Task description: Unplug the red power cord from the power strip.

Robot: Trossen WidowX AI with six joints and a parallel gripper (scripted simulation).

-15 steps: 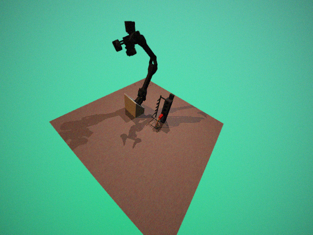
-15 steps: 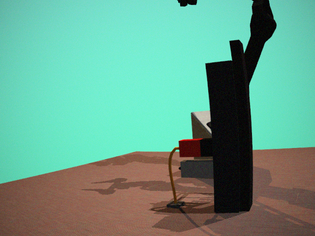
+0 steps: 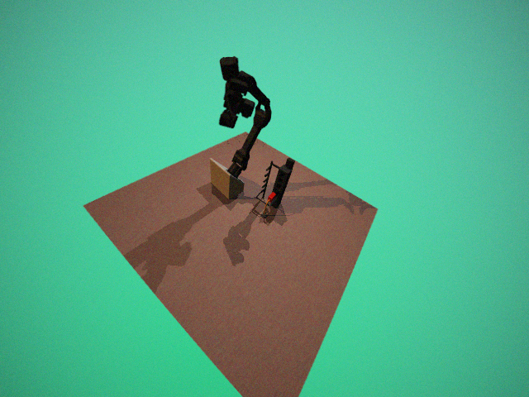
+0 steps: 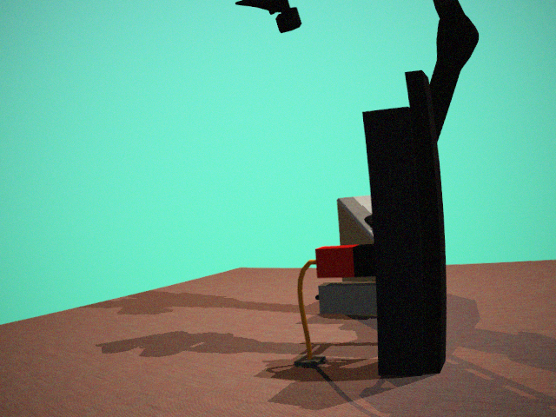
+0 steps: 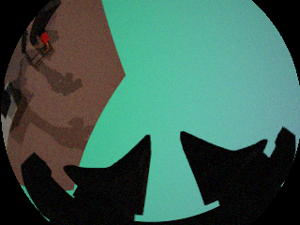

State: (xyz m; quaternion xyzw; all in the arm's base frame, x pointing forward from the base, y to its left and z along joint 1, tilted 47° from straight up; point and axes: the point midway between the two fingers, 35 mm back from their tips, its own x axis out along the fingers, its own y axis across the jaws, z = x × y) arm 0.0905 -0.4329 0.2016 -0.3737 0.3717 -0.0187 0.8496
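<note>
Now: gripper tip 12 cm short of the red plug, 24 cm to the right of it and 44 cm above it. From my gripper tip the other things lie so: black power strip: 12 cm ahead, 31 cm to the left, 43 cm below.
</note>
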